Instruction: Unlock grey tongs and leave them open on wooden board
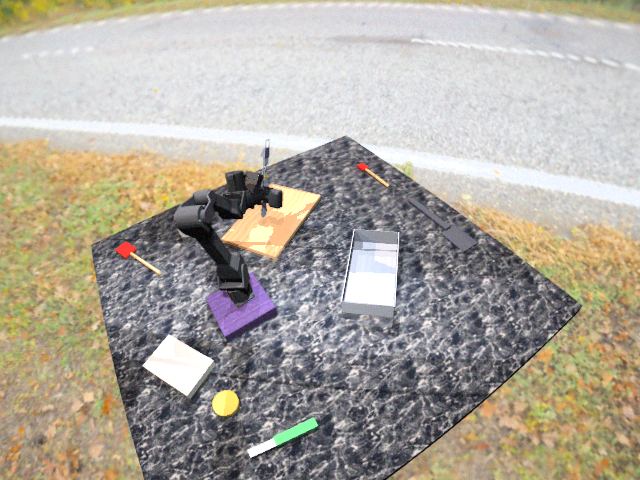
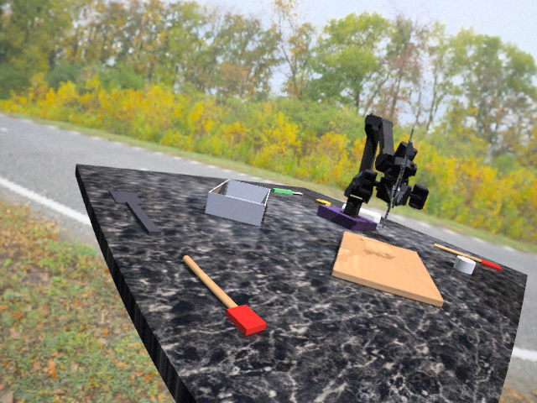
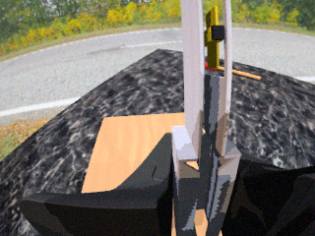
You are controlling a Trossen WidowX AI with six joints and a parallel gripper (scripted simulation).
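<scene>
Right now the wooden board is 150 mm below my gripper tip, 20 mm to the left of it and 10 mm behind it. The rest, counted from my gripper tip: white cylinder 300 mm behind, 200 mm to the left, 140 mm below; grey roasting tin 440 mm to the right, 130 mm below, 70 mm ahead; red spatula 530 mm behind, 220 mm to the left, 150 mm below.
</scene>
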